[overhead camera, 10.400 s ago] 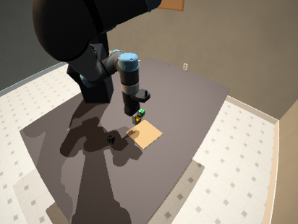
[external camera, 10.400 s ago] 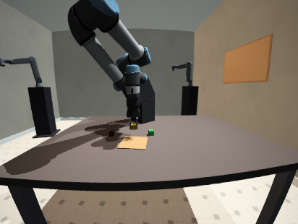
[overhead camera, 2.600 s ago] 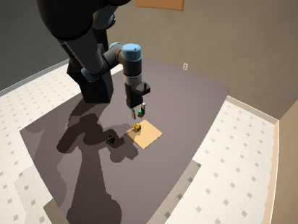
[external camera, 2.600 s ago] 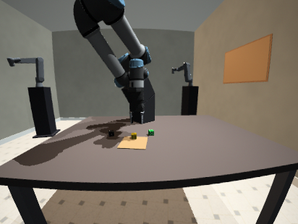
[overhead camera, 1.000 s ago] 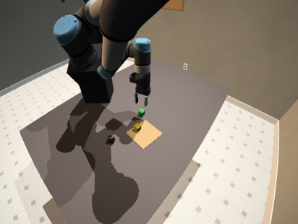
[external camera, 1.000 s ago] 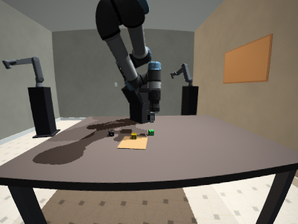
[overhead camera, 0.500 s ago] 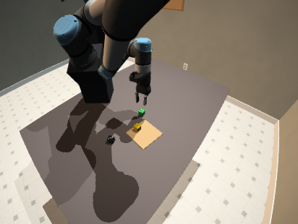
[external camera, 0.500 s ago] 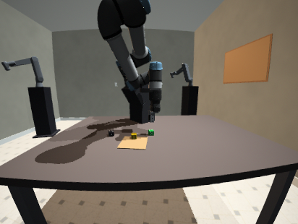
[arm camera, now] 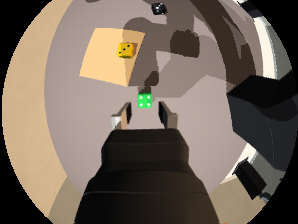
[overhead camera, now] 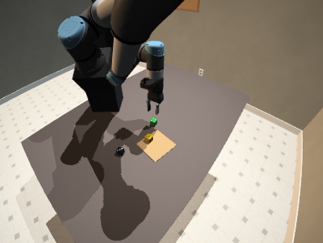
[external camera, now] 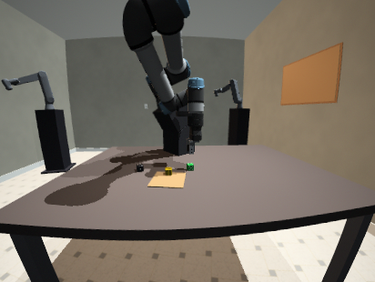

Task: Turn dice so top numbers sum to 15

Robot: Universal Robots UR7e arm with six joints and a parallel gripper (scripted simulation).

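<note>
The green die lies 90 mm below my hand. Round my hand: black die (60 mm behind, 240 mm to the right, 90 mm below); then yellow die (30 mm ahead, 120 mm to the right, 90 mm below); then tan mat (70 mm ahead, 130 mm to the right, 100 mm below).
</note>
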